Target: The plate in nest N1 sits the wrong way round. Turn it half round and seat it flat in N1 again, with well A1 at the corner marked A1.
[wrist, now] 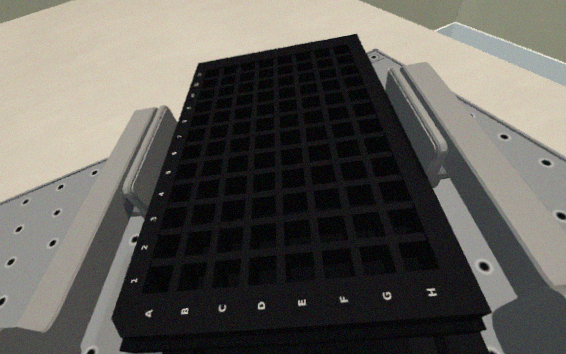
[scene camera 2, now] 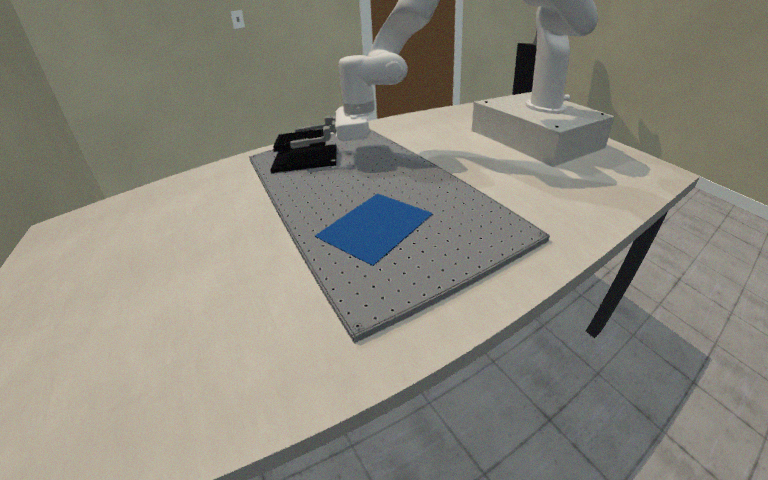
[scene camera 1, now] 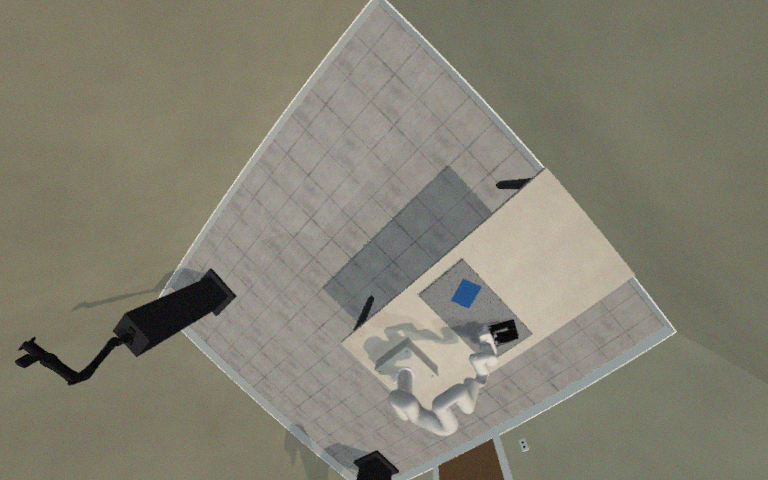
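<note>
The black well plate [scene camera 1: 505, 330] [scene camera 2: 282, 139] [wrist: 280, 320] is held roughly level between my gripper's two fingers. My gripper [scene camera 2: 294, 138] [wrist: 285, 139] is shut on its long sides. In the wrist view, row letters A to H run along the near edge and well A1 is at the near left corner. A black nest [scene camera 2: 303, 161] [wrist: 350, 346] lies under the plate on the grey board; in scene camera 2 the plate appears above it, with a gap. The nest has a small pale mark at its right end, too small to read. The plate hides most of the nest in the wrist view.
A blue flat sheet [scene camera 1: 466, 293] [scene camera 2: 373, 229] lies on the perforated grey board [scene camera 1: 441, 294] [scene camera 2: 453, 271], away from the gripper. The arm's grey base block [scene camera 1: 407, 353] [scene camera 2: 509, 133] stands on the cream table [scene camera 1: 543, 243] [scene camera 2: 169, 316]. The table's edge runs behind the board.
</note>
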